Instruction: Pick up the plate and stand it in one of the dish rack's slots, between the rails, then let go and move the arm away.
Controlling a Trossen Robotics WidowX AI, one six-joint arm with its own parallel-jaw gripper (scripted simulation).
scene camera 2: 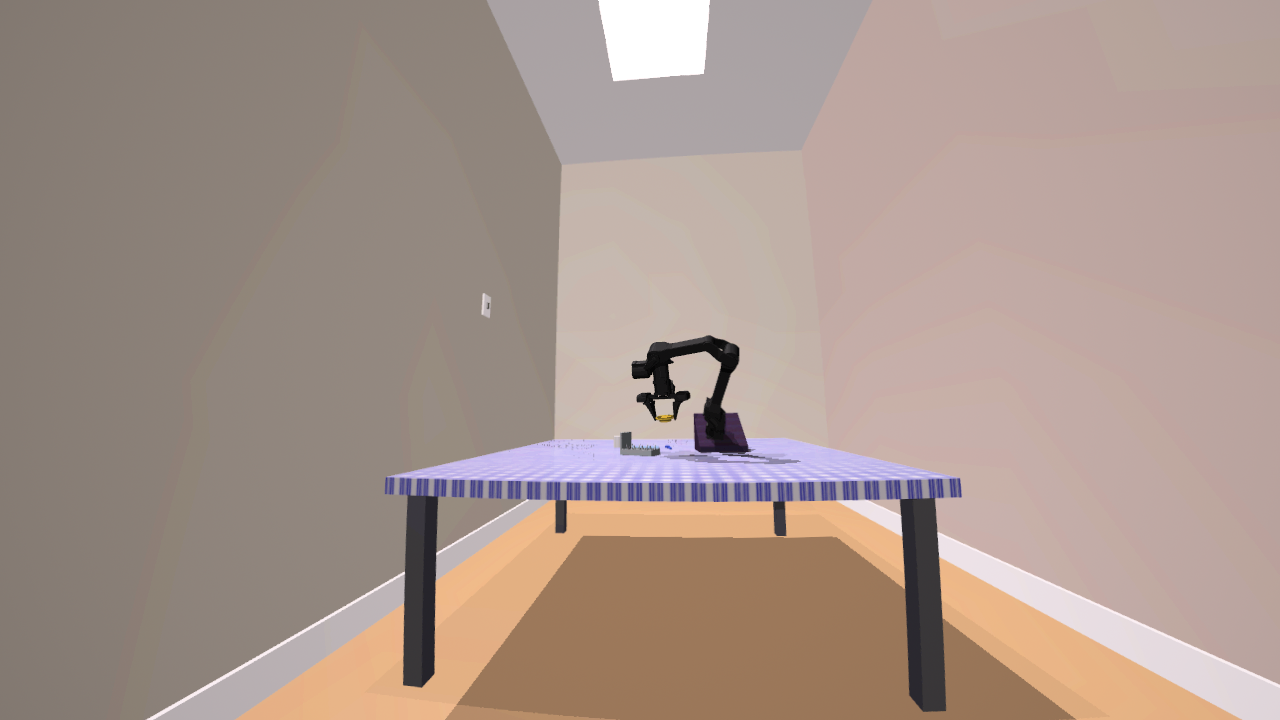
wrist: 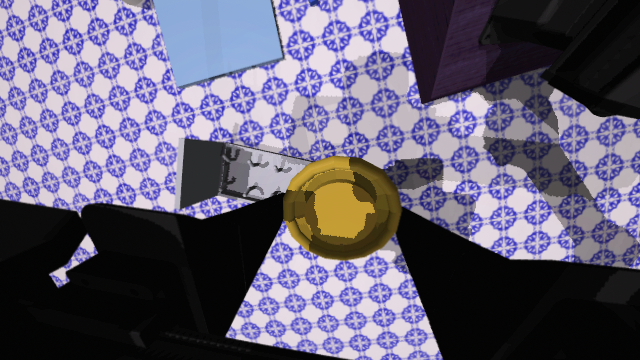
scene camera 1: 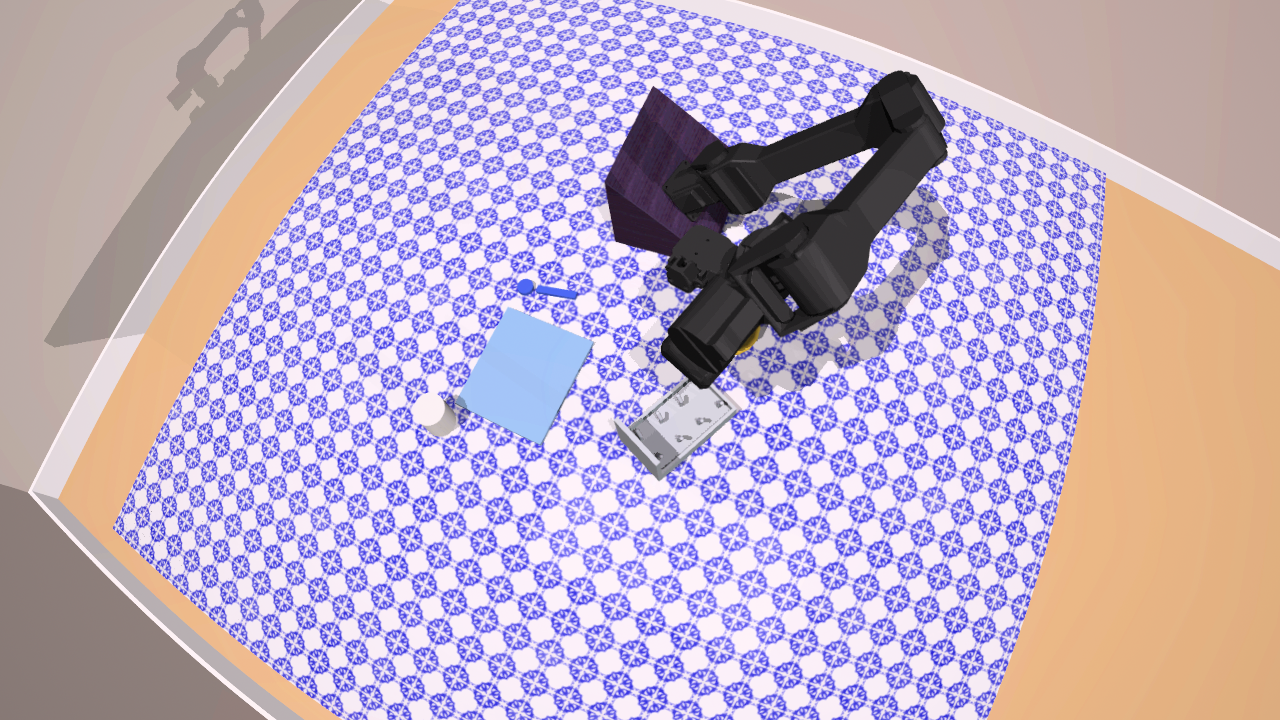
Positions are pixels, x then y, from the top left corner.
Scene:
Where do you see a grey dish rack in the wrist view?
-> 205, 169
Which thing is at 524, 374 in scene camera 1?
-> A light blue sheet.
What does the gripper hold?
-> A yellow plate.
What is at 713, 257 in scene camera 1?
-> The gripper.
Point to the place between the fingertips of the gripper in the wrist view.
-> At 339, 205

